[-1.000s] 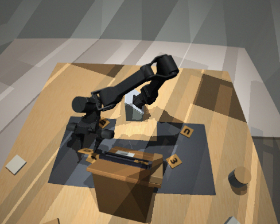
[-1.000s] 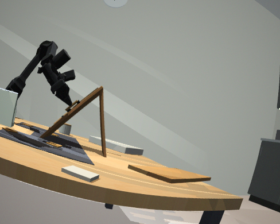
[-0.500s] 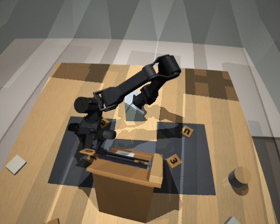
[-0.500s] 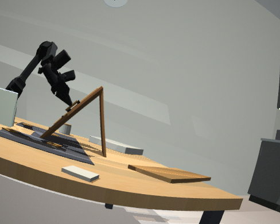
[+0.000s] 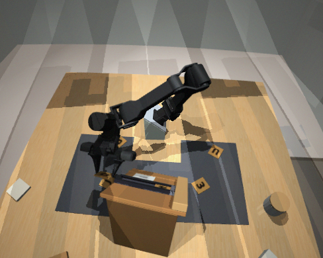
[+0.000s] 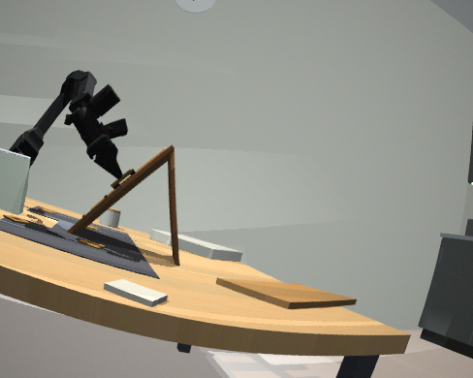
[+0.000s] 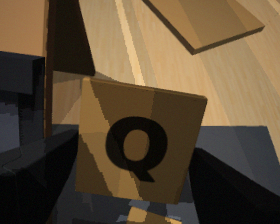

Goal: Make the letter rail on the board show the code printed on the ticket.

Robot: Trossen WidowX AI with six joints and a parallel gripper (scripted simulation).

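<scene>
The tile marked 4 lies 3 cm ahead of my gripper tip and 20 cm to the left of it. The rest, counted from my gripper tip: q tile right at my gripper tip; then dark mat 13 cm behind, 16 cm to the left, 17 cm below; then white ticket 4 cm behind, 13 cm to the left, 8 cm below.
</scene>
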